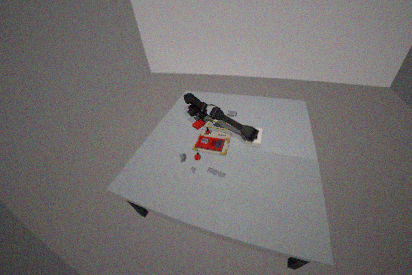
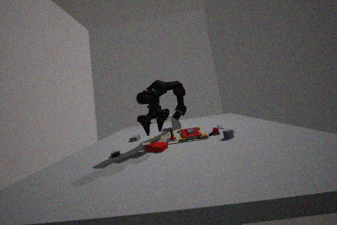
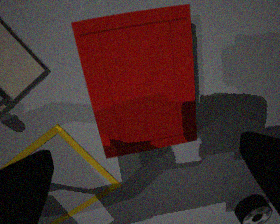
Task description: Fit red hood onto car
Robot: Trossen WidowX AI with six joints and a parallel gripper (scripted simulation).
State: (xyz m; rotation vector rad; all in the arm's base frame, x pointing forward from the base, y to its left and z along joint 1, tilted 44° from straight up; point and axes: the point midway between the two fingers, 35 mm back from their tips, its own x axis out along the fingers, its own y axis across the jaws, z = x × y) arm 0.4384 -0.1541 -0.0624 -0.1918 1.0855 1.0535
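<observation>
The red hood lies 6 cm below my gripper tip, 1 cm to the left of it and 1 cm ahead of it. Round my gripper tip: jig: 19 cm to the left, 14 cm behind, 6 cm below.
</observation>
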